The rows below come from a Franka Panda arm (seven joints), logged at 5 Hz.
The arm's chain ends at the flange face. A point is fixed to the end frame.
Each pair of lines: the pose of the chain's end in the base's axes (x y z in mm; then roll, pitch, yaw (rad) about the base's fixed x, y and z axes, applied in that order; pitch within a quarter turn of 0, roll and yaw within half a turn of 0), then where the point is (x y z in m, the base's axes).
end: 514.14 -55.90 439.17 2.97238 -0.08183 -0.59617
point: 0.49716 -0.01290 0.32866
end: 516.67 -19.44 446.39 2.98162 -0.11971 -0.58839
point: 0.50338 0.02193 0.33476
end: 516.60 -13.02 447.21 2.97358 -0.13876 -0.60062
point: 0.50512 0.02658 0.33474
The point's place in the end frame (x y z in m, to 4 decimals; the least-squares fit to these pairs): -0.0471 -0.0437 0.1011
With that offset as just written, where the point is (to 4 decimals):
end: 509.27 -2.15 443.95 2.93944 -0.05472 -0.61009
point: 0.4885 0.0399 0.3337
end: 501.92 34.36 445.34 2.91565 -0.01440 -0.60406
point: 0.4758 0.0766 0.3364
